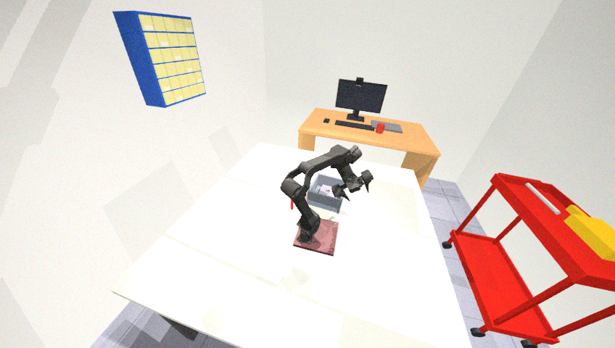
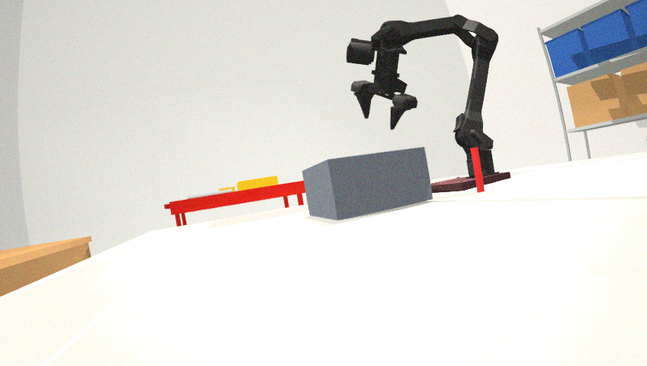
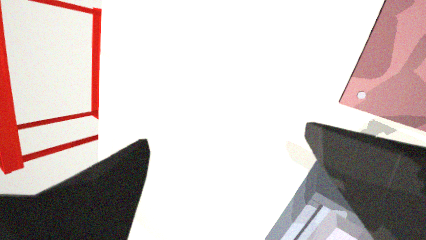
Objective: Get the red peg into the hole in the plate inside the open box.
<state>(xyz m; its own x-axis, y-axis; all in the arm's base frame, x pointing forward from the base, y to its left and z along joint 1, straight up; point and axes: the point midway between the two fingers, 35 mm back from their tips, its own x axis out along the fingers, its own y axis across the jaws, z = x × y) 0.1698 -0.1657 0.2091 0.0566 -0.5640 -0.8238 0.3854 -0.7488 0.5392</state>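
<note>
Right now the red peg is 20 mm behind my gripper tip, 330 mm to the left of it and 160 mm below it. The rest, counted from my gripper tip: plate: 150 mm ahead, 170 mm to the left, 150 mm below; then grey box: 150 mm ahead, 170 mm to the left, 170 mm below.
</note>
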